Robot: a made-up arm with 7 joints.
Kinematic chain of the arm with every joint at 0, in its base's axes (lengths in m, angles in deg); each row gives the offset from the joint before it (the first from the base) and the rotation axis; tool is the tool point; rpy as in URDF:
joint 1: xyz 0 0 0.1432 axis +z
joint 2: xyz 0 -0.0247 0.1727 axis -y
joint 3: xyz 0 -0.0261 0.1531 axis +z
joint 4: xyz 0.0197 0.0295 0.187 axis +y
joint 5: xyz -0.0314 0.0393 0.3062 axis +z
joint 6: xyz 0 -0.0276 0.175 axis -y
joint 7: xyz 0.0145 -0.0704 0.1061 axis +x
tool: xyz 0 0 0 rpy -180 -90 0
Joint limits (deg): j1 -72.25..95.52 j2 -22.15..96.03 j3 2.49..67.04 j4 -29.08..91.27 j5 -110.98..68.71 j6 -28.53..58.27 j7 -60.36..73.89
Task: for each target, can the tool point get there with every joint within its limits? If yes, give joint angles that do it. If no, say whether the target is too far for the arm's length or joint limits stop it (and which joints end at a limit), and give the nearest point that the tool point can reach.
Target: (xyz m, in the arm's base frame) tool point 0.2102 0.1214 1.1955
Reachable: yes | joints 0.71 -4.93 51.96 15.90 35.93 0.01 -49.85
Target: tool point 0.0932 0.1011 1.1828
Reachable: yes | joints -48.30 24.41 29.50 36.37 44.75 12.53 -34.40
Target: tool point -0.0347 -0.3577 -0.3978
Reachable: no: joint limits stop it (at a limit: joint 2, joint 4, joint 6) | nearest point -0.0674 -0.6952 -0.1550 | short by 0.417 m
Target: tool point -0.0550 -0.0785 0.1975
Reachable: no: joint limits stop it (at a limit: joint 1, joint 2, joint 3, joint 4, joint 5, joint 6) | nearest point -0.4968 -0.3075 0.4327 | short by 0.550 m
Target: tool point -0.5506 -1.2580 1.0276
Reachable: no: too far | nearest point -0.3367 -0.7694 0.7512 | short by 0.601 m
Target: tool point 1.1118 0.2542 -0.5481
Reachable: no: too far | nearest point 0.6367 0.1456 0.3280 | short by 1.003 m
